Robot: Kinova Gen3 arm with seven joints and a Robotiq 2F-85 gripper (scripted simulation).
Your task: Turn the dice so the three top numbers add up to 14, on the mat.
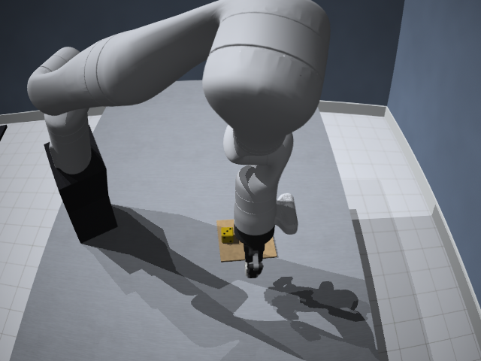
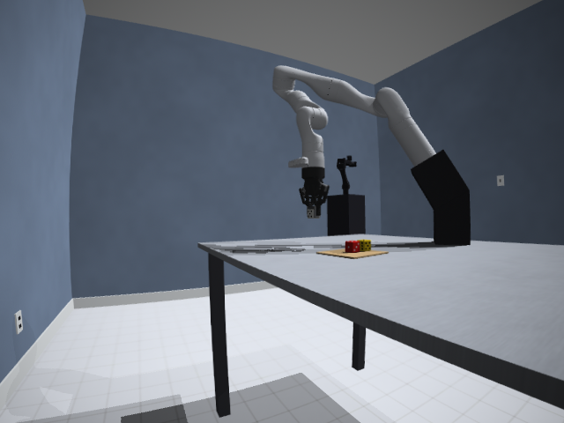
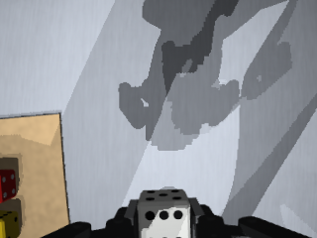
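Now: the red die 3 cm ahead of my hand, 17 cm to the left of it and 10 cm below it. Also, from my hand: tan mat: 3 cm ahead, 17 cm to the left, 12 cm below; then yellow die: 2 cm behind, 18 cm to the left, 10 cm below; then white die: 1 cm below.
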